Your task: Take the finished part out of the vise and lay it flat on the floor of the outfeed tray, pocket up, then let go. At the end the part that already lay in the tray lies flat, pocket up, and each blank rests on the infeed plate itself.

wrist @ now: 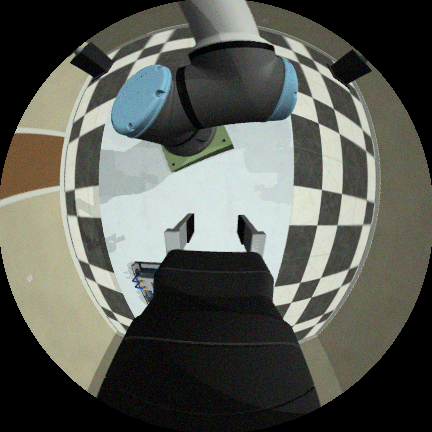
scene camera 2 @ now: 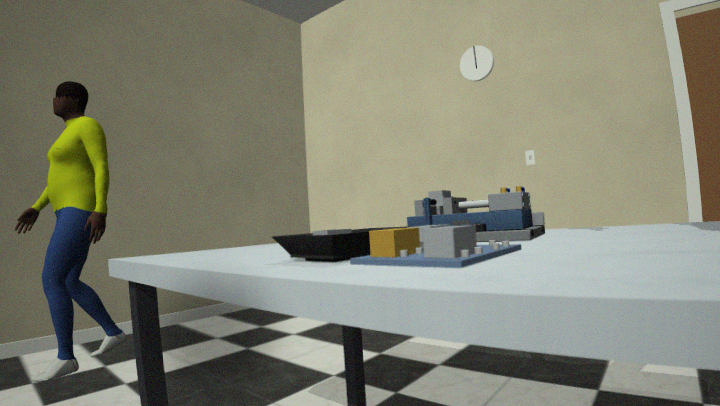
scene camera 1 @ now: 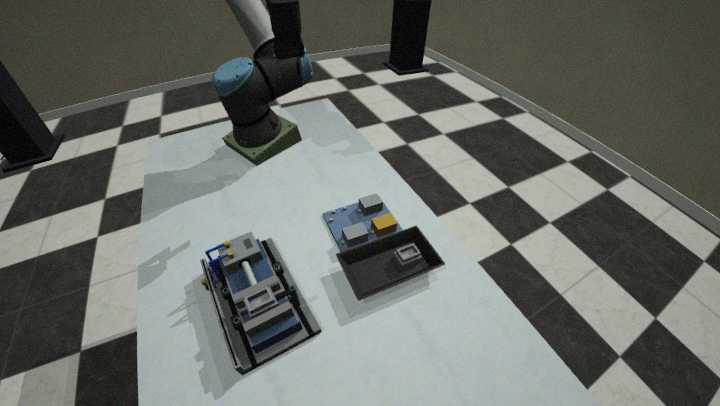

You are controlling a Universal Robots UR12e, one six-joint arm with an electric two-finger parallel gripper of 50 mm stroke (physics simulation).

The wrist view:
my gripper: 215, 222
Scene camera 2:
orange blank: 383, 243
grey blank: 440, 242
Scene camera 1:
my gripper: 290, 75
